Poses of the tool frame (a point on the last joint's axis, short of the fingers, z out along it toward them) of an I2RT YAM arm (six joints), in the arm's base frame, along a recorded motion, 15 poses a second.
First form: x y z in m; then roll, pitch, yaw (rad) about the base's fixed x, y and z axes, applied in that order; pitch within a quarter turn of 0, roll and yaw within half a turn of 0.
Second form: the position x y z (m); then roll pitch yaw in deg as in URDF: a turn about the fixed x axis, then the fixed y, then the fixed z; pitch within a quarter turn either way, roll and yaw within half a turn. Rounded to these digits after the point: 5 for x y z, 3 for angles.
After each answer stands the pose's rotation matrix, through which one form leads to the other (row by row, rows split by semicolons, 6 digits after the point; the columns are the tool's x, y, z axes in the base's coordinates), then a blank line. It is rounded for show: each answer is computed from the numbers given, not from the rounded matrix.
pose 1, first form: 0.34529 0.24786 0.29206 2.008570 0.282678 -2.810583
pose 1, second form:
0.34529 0.24786 0.29206 115.083 16.196 -161.035
-0.908181 -0.376685 -0.182524; -0.312099 0.318809 0.894961; -0.278928 0.869752 -0.407099

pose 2, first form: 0.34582 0.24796 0.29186 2.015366 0.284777 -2.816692
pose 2, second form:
0.34582 0.24796 0.29186 115.472 16.317 -161.385
-0.909514 -0.377649 -0.173682; -0.306358 0.326605 0.894133; -0.280943 0.866435 -0.412748

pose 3, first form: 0.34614 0.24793 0.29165 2.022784 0.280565 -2.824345
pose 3, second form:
0.34614 0.24793 0.29165 115.897 16.075 -161.823
-0.912948 -0.372909 -0.165725; -0.299755 0.337254 0.892416; -0.276899 0.864406 -0.419677

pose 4, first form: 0.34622 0.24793 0.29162 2.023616 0.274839 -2.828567
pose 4, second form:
0.34622 0.24793 0.29162 115.945 15.747 -162.065
-0.915699 -0.366905 -0.163939; -0.296381 0.341093 0.892084; -0.271392 0.865468 -0.421083

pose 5, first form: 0.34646 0.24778 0.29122 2.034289 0.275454 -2.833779
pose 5, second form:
0.34646 0.24778 0.29122 116.556 15.782 -162.364
-0.917072 -0.367307 -0.155129; -0.291554 0.352351 0.889295; -0.271984 0.860776 -0.430221

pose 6, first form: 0.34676 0.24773 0.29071 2.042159 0.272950 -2.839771
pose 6, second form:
0.34676 0.24773 0.29071 117.007 15.639 -162.707
-0.919450 -0.364306 -0.147964; -0.286255 0.362179 0.887065; -0.269573 0.857967 -0.437290

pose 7, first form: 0.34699 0.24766 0.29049 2.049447 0.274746 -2.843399
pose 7, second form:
0.34699 0.24766 0.29049 117.425 15.742 -162.915
-0.920018 -0.365502 -0.141334; -0.282775 0.369506 0.885157; -0.271302 0.854326 -0.443307

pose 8, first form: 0.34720 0.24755 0.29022 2.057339 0.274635 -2.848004
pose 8, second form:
0.34720 0.24755 0.29022 117.877 15.735 -163.179
-0.921339 -0.364778 -0.134429; -0.278544 0.378192 0.882827; -0.271196 0.850828 -0.450050

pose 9, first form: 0.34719 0.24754 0.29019 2.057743 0.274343 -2.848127
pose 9, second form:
0.34719 0.24754 0.29019 117.900 15.719 -163.186
-0.921449 -0.364548 -0.134299; -0.278454 0.378665 0.882653; -0.270915 0.850716 -0.450431

